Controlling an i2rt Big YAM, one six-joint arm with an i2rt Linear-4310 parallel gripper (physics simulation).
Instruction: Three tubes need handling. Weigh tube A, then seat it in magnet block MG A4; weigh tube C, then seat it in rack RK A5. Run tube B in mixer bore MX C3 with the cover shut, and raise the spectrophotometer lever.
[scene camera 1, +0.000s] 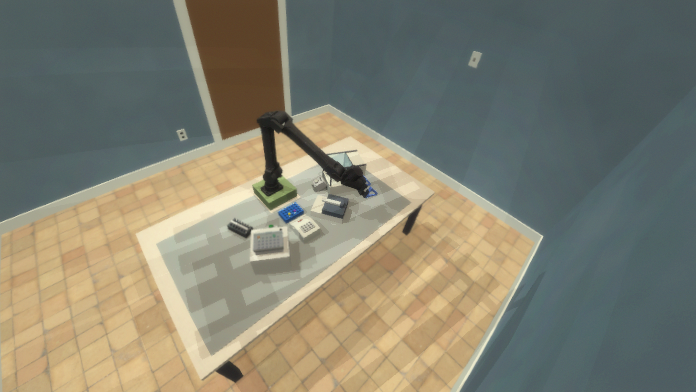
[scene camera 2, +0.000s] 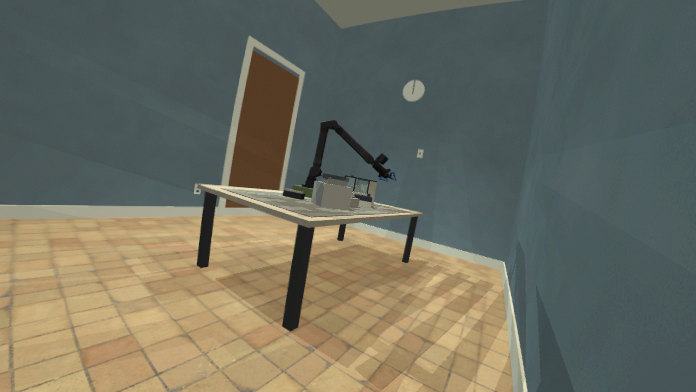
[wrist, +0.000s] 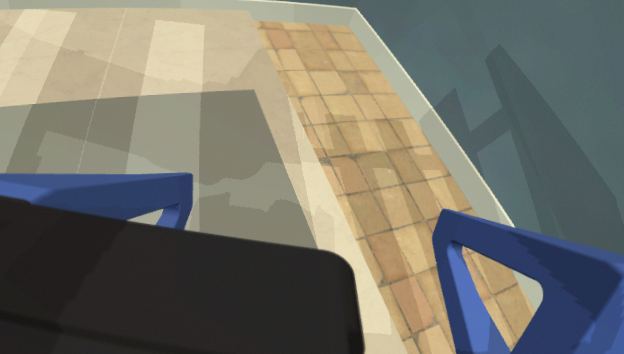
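Note:
My gripper is open and empty, raised above the table's far right part, beyond the glass-walled balance. A blue rack with small coloured spots stands before the arm base. A black ridged block lies at the left. A large pale device with a grey well grid stands beside it. A white device with a small hole grid and a dark blue device stand to its right. Tube letters, slot labels and the lever's state are too small to tell.
The arm stands on a green base at the table's back. A small grey device sits by the balance. The table's edge and the tiled floor lie near the gripper's side in the wrist view.

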